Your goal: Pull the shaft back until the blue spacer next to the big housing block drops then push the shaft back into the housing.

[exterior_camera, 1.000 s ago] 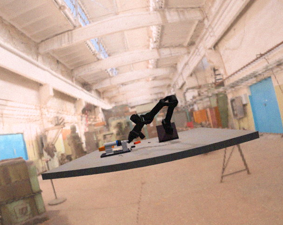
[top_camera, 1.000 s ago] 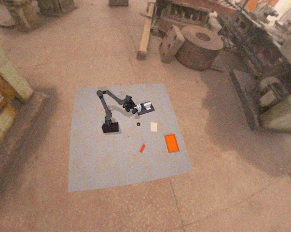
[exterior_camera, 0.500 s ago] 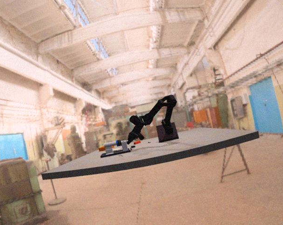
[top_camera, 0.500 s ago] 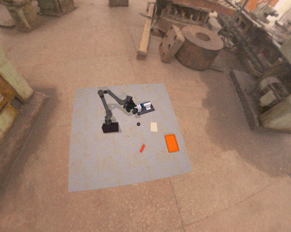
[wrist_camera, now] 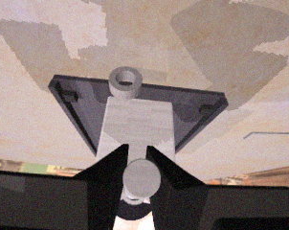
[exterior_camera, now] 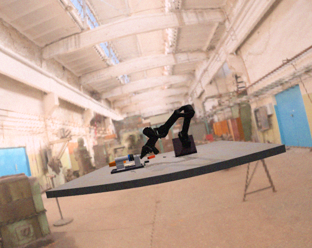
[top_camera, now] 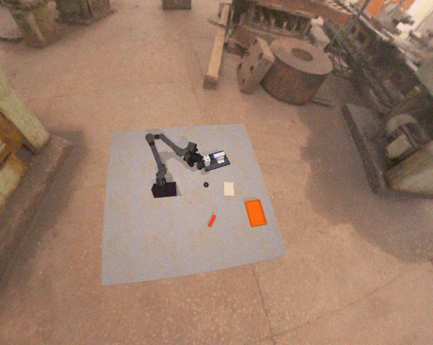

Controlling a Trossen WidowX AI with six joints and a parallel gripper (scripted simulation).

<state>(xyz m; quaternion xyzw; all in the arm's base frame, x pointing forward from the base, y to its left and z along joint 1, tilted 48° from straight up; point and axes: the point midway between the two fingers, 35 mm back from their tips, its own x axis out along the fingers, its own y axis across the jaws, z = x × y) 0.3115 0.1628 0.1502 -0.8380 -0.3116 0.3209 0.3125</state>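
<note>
Right now my gripper tip is 70 mm short of the blue spacer, 30 mm to the right of it and 20 mm below it. From my gripper tip the other things lie so: black ring 10 mm ahead, 200 mm to the right, 50 mm below; then shaft 20 mm ahead, 10 mm to the left, 20 mm above; then cream card 190 mm ahead, 240 mm to the right, 50 mm below.
</note>
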